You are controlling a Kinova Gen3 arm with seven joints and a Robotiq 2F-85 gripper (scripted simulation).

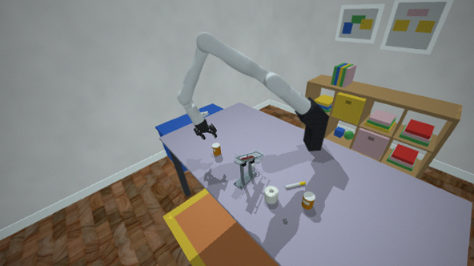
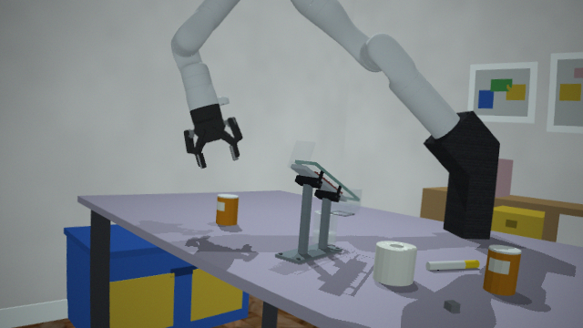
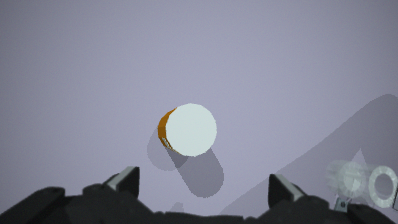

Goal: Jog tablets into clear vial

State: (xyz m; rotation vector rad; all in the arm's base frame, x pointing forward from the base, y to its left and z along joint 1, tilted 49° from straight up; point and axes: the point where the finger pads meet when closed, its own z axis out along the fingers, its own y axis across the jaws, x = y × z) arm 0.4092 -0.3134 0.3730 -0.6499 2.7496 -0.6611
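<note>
The clear vial lies 28 cm to the left of my hand, 12 cm below it and 5 cm behind it. The rest, counted from my hand: white-and-yellow marker 58 cm to the left, 15 cm below, 4 cm behind; then feeder tray 30 cm to the left, 5 cm ahead; then white roll 49 cm to the left, 13 cm below, 11 cm ahead.
</note>
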